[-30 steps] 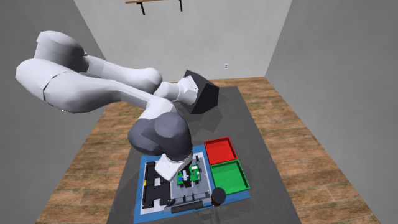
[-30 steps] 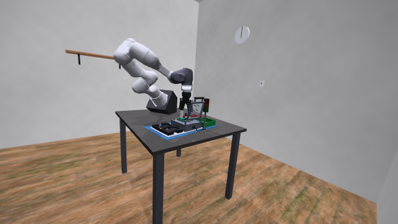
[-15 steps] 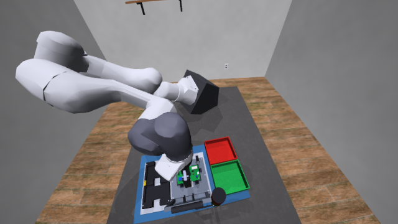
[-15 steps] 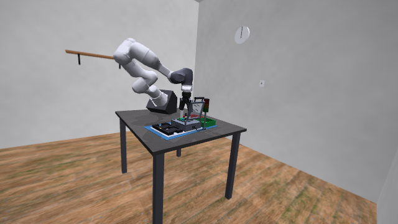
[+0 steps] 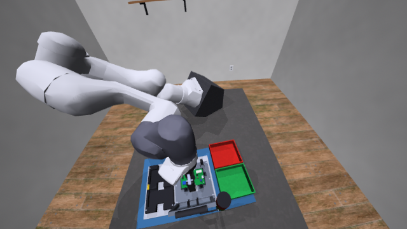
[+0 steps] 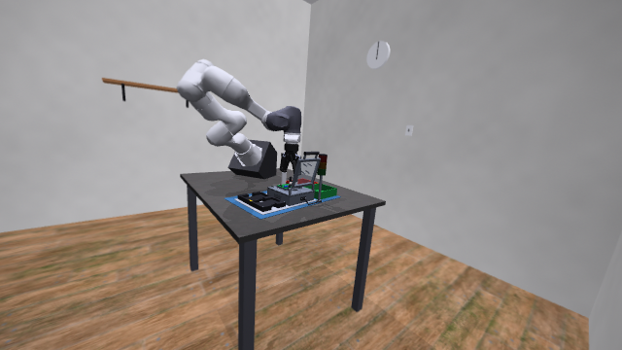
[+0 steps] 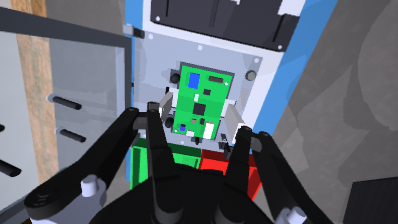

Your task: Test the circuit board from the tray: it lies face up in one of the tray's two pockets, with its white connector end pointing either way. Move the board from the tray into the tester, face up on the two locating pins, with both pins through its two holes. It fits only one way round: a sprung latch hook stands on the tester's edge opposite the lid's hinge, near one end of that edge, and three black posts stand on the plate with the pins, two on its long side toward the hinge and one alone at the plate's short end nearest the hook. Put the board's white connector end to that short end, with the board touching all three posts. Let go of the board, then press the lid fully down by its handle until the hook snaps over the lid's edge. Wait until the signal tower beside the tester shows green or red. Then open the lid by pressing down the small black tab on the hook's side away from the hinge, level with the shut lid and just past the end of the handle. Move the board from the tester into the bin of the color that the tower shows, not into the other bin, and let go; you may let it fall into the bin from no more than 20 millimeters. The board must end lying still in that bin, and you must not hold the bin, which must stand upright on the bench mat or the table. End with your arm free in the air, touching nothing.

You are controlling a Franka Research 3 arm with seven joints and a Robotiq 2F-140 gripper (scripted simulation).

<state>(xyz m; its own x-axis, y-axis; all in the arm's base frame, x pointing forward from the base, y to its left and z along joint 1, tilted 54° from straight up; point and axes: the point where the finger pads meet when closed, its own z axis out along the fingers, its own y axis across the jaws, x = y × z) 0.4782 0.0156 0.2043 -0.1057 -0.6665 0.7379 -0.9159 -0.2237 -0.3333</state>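
Right now the green circuit board is 2 cm below my hand. From my hand the other things lie so: latch hook (6 cm to the left, 5 cm behind, 1 cm below); clear lid (12 cm ahead, 9 cm above, 1 cm to the right); dark plate (3 cm below, 1 cm to the left, 1 cm ahead).
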